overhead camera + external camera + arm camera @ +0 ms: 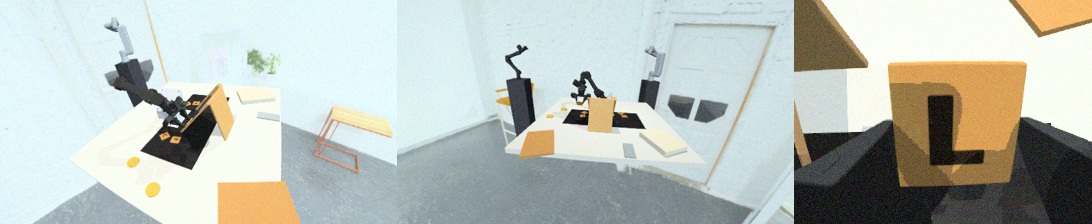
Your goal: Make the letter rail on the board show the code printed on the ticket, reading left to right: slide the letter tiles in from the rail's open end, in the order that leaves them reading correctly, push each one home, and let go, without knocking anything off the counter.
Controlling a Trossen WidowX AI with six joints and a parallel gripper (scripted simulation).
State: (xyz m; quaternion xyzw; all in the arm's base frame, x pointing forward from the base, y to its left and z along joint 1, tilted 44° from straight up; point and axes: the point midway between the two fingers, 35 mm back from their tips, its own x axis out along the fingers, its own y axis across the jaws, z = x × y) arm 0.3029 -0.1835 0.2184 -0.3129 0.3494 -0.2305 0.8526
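The white ticket lies 24 cm to the left of my gripper tip, 8 cm below it and 2 cm behind it. Also, from my gripper tip: orange pad 36 cm ahead, 28 cm to the right, 18 cm below; then black mat 26 cm to the left, 18 cm below, 12 cm behind; then letter tile right at my gripper tip.
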